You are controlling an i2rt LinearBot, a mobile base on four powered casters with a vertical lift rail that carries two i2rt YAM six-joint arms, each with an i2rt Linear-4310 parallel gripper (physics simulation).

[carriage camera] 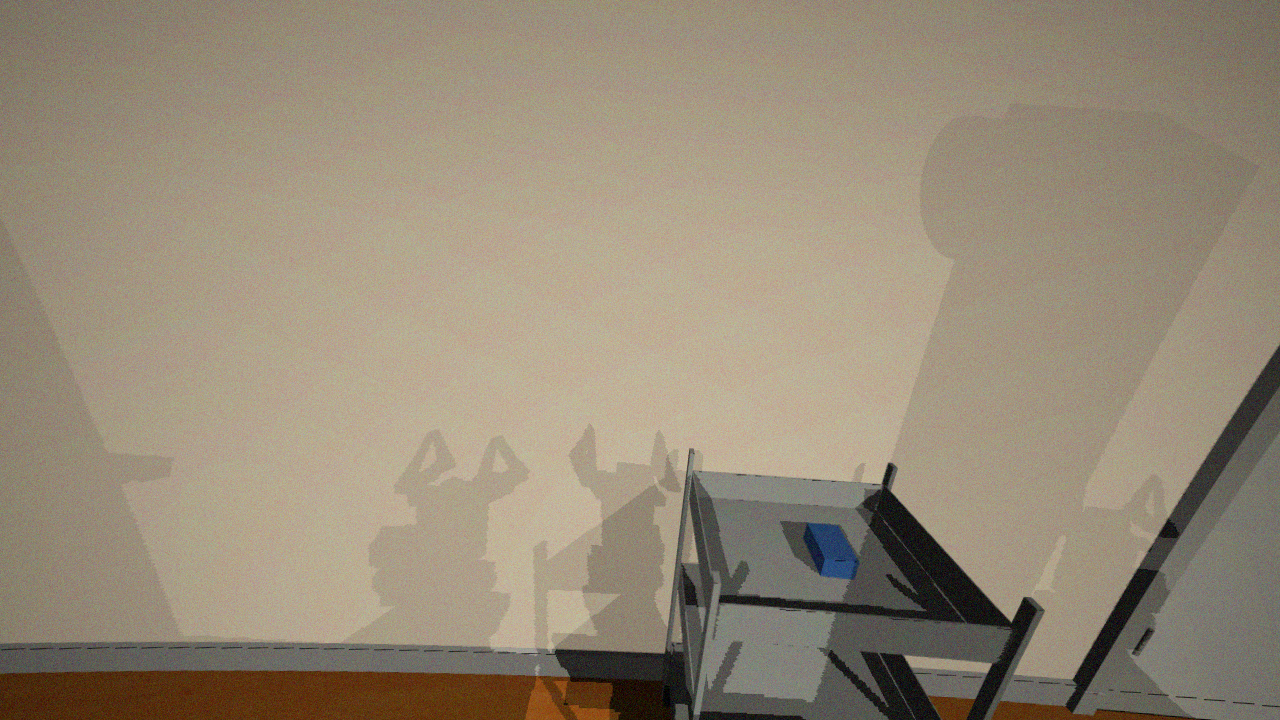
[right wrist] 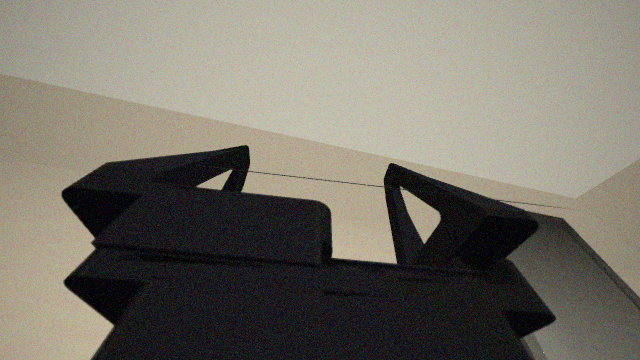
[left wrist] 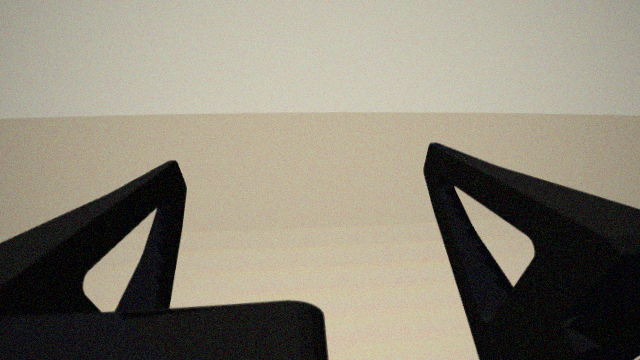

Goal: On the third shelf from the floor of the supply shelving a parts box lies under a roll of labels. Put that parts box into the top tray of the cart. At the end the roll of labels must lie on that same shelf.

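Frame: origin at the left arm's base, x back, y left, z down, level; millimetres.
Where they show: left gripper, fingertip midpoint: (left wrist: 305, 164); right gripper, fingertip midpoint: (right wrist: 319, 163).
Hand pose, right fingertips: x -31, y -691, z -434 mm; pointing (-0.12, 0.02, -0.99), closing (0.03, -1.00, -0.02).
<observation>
After its pixels a point has its place.
A blue parts box (carriage camera: 831, 550) @(x -532, y -693, z 136 mm) lies flat in the top tray of the grey cart (carriage camera: 859, 626) @(x -380, y -671, z 130 mm), which stands at the lower right in the carriage view. My left gripper (left wrist: 305, 164) @(x -16, y -1, z -438 mm) is open and empty, with wall and ceiling beyond its fingers. My right gripper (right wrist: 319, 163) @(x -31, y -691, z -434 mm) is open and empty, pointing up toward the wall and ceiling. Neither gripper shows in the carriage view, though shadows of grippers fall on the wall there. The supply shelving and the roll of labels do not show in these views.
A beige wall (carriage camera: 537, 268) @(x -729, y -95, z -309 mm) stands behind the cart, with a grey baseboard (carriage camera: 268, 660) @(x -673, y 642, z 799 mm) and orange floor (carriage camera: 223, 695) @(x -610, y 706, z 838 mm) along its foot. A grey door-like panel (carriage camera: 1217, 573) @(x -808, y -1752, z 323 mm) with a dark edge stands at the right. A grey panel (right wrist: 575, 280) @(x -831, y -2145, z -809 mm) also shows at the right wrist view's right side.
</observation>
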